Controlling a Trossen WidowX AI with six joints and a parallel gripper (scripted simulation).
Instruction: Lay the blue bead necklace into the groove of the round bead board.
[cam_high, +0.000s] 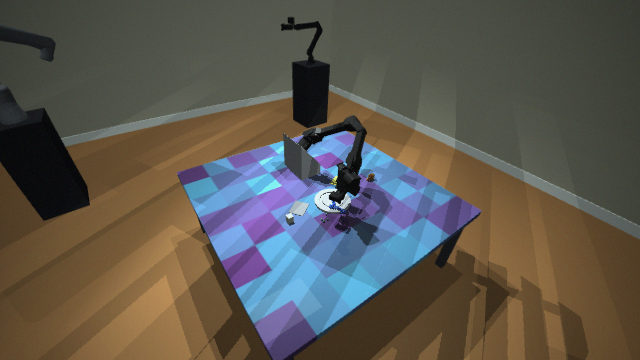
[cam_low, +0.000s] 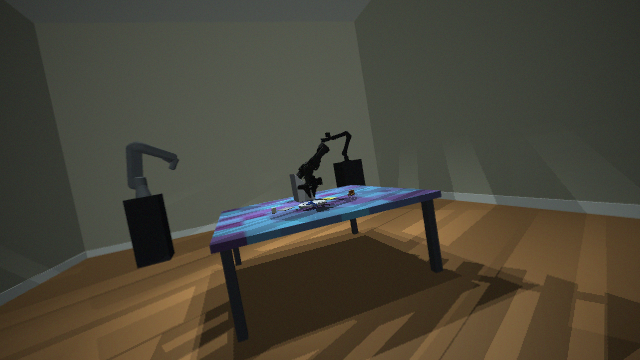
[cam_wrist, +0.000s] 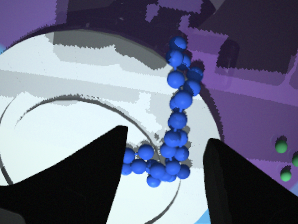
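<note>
The round white bead board is 8 cm behind my gripper tip, 2 cm to the left of it and 5 cm below it. From my gripper tip the other things lie so: cream cube 10 cm behind, 26 cm to the right, 4 cm below; then yellow patch 18 cm behind, 18 cm to the left, 6 cm below; then flat grey square 14 cm behind, 16 cm to the right, 6 cm below.
</note>
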